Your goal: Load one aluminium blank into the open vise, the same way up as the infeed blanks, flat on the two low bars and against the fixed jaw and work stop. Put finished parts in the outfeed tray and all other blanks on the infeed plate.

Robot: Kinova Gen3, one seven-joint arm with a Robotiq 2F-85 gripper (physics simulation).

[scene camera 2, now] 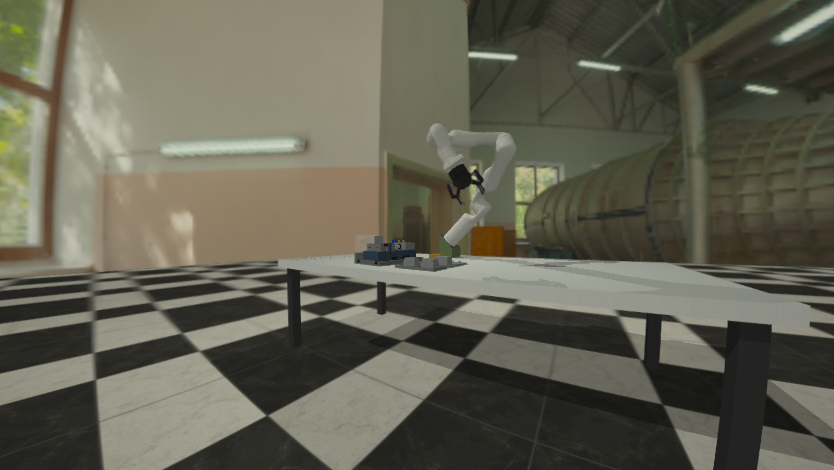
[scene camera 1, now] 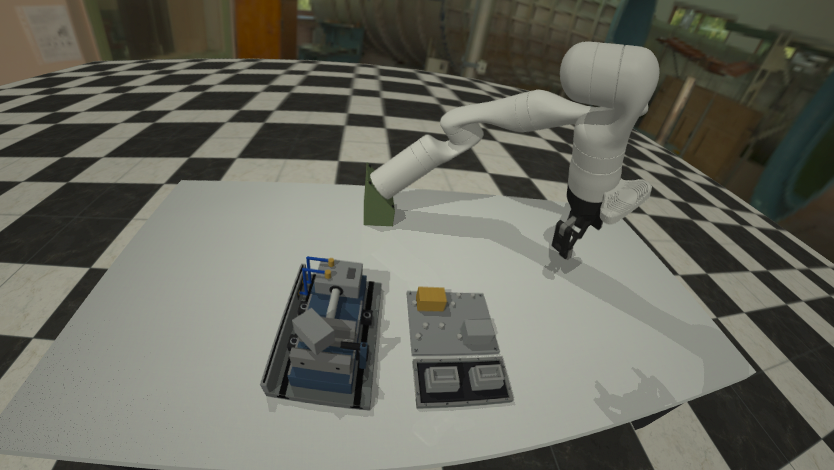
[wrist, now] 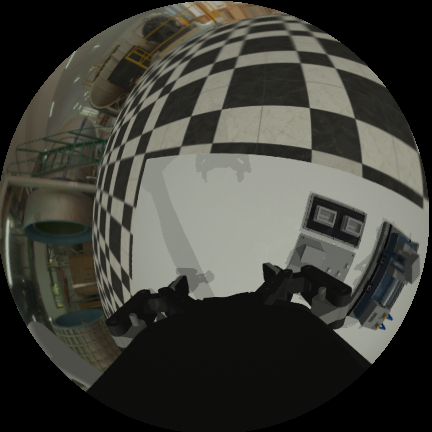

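Where they show: gripper, between the fingertips: (scene camera 2: pixel 473 199) (scene camera 1: pixel 580 241) (wrist: pixel 224 278); arm's base, origin of its link: (scene camera 2: pixel 449 240) (scene camera 1: pixel 380 186).
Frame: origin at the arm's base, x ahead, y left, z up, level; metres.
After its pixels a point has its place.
Note:
My gripper (scene camera 1: pixel 564 254) (scene camera 2: pixel 473 197) {z 0.178, x 0.424, y 0.345 m} (wrist: pixel 224 278) {z 0.178, x 0.424, y 0.345 m} is open and empty, high above the table, to the right of the fixtures in scene camera 1. The vise (scene camera 1: pixel 320 379) {z -0.041, x 0.567, y -0.100 m} (wrist: pixel 378 296) {z -0.041, x 0.397, y -0.066 m} stands at the left; a grey block (scene camera 1: pixel 313 331) {z 0.031, x 0.518, y -0.110 m} (wrist: pixel 411 265) sits tilted and turned on top of it, near the jaws. The low bars are hidden. The infeed plate (scene camera 1: pixel 431 345) {z -0.093, x 0.460, y 0.112 m} (wrist: pixel 336 257) {z -0.093, x 0.452, y 0.130 m} bears one grey blank (scene camera 1: pixel 479 331) {z -0.057, x 0.450, y 0.209 m} (wrist: pixel 312 252) {z -0.057, x 0.448, y 0.217 m} and an orange block (scene camera 1: pixel 431 298) {z -0.057, x 0.362, y 0.117 m}. The outfeed tray (scene camera 1: pixel 465 394) (wrist: pixel 339 220) holds two grey parts with recessed tops (scene camera 1: pixel 442 378) {z -0.074, x 0.546, y 0.119 m} (wrist: pixel 326 215) {z -0.074, x 0.547, y 0.207 m}.
Blue pipes (scene camera 1: pixel 306 277) with orange fittings rise at the vise's rear end. A raised side wall (scene camera 1: pixel 281 332) {z -0.051, x 0.473, y -0.185 m} runs along the vise base's left edge. The green arm mount (scene camera 1: pixel 378 207) {z -0.036, x 0.058, y -0.001 m} stands at the back of the white table (scene camera 1: pixel 175 262) {z -0.101, x 0.270, y -0.528 m}. The infeed plate and outfeed tray lie side by side.

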